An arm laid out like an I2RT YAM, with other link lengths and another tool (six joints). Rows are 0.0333 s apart.
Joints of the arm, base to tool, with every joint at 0 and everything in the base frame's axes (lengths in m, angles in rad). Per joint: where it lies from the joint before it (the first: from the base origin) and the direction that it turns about. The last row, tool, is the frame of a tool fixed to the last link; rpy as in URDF.
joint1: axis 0 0 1 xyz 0.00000 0.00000 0.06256
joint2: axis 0 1 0 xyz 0.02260 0.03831 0.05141
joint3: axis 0 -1 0 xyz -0.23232 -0.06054 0.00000
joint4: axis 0 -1 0 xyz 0.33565 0.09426 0.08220
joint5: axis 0 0 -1 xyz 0.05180 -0.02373 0.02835
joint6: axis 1 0 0 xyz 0.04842 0.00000 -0.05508
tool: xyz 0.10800 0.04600 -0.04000 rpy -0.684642 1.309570 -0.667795
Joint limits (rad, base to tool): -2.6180..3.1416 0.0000..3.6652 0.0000..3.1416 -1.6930..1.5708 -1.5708..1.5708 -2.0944..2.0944
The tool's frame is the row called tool.
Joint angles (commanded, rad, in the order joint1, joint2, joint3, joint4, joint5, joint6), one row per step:
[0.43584, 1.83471, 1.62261, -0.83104, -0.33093, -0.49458]
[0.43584, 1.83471, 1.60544, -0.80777, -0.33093, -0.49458]
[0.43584, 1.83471, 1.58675, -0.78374, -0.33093, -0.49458]
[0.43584, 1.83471, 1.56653, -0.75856, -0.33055, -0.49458]
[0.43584, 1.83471, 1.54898, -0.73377, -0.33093, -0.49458]
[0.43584, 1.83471, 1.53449, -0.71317, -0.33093, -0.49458]
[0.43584, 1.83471, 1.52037, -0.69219, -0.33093, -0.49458]
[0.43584, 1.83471, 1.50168, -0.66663, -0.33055, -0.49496]
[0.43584, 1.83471, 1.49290, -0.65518, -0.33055, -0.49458]
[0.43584, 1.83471, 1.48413, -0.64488, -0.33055, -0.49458]
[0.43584, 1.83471, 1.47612, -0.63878, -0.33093, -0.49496]
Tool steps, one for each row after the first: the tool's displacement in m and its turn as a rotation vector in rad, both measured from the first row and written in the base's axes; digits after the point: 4 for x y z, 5 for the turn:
[0.0013, 0.0006, -0.0058, 0.00258, -0.00553, 0.00000]
[0.0023, 0.0011, -0.0121, 0.00483, -0.01037, 0.00000]
[0.0031, 0.0014, -0.0190, 0.00663, -0.01500, -0.00019]
[0.0043, 0.0020, -0.0248, 0.00998, -0.02143, 0.00000]
[0.0052, 0.0024, -0.0296, 0.01256, -0.02697, 0.00000]
[0.0062, 0.0029, -0.0343, 0.01546, -0.03319, 0.00000]
[0.0070, 0.0032, -0.0405, 0.01794, -0.03974, 0.00011]
[0.0072, 0.0033, -0.0434, 0.01919, -0.04197, -0.00020]
[0.0072, 0.0033, -0.0464, 0.01984, -0.04336, -0.00020]
[0.0066, 0.0030, -0.0492, 0.01920, -0.04168, 0.00031]

